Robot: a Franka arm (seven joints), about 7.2 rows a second.
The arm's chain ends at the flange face. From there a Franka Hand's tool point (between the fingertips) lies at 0.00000 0.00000 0.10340 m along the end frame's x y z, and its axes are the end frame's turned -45 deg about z.
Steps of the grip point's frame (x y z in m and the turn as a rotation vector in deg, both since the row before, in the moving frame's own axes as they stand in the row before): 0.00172, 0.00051, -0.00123, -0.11, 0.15, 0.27; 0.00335, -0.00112, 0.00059, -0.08, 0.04, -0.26; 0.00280, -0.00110, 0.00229, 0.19, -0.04, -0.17; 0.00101, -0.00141, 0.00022, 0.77, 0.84, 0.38; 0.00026, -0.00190, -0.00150, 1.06, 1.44, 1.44; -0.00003, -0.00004, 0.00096, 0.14, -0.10, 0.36; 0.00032, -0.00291, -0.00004, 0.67, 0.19, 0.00; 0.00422, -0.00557, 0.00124, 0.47, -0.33, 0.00; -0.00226, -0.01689, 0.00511, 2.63, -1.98, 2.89
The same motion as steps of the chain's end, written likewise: 0.00124, -0.00081, -0.00123, 0.03, 0.18, 0.27; 0.00142, -0.00321, 0.00059, -0.03, 0.08, -0.26; 0.00150, -0.00257, 0.00229, 0.11, -0.16, -0.17; -0.00038, 0.00034, 0.00024, 1.14, 0.05, 0.38; -0.00168, 0.00166, -0.00145, 1.77, 0.27, 1.44; 0.00026, 0.00004, 0.00096, 0.03, -0.17, 0.36; -0.00122, -0.00119, -0.00003, 0.61, -0.34, 0.00; 0.00007, -0.00674, 0.00125, 0.10, -0.57, 0.00; -0.00768, -0.00937, 0.00528, 0.46, -3.26, 2.89
